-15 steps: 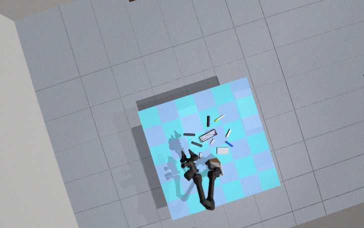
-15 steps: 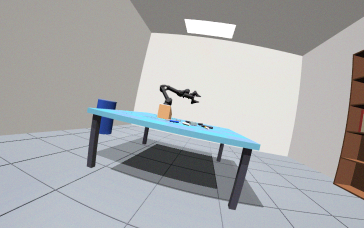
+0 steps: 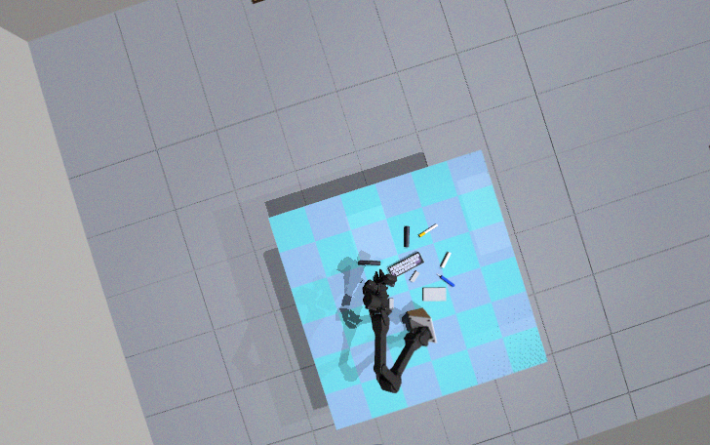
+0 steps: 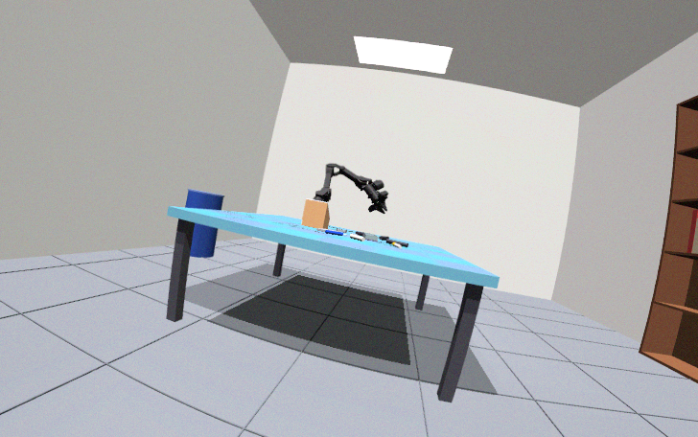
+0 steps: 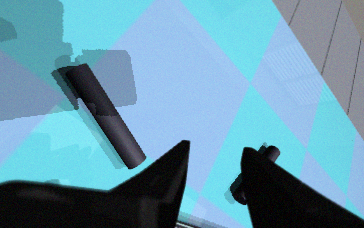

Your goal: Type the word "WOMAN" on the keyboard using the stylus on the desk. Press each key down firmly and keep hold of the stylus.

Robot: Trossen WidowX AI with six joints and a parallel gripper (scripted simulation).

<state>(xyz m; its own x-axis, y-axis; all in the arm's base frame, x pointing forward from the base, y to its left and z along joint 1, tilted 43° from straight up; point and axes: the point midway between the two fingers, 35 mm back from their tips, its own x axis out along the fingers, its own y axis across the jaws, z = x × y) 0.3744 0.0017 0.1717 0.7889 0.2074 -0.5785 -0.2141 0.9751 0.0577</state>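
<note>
My gripper tip is now 190 mm to the left of the M key, 160 mm above it and 50 mm past it. Round my gripper tip: O key 210 mm to the right, 160 mm below, 40 mm behind; stylus tip 310 mm to the right, 190 mm behind, 160 mm below; yellow-tipped white stick 340 mm to the right, 160 mm below, 70 mm ahead.
</note>
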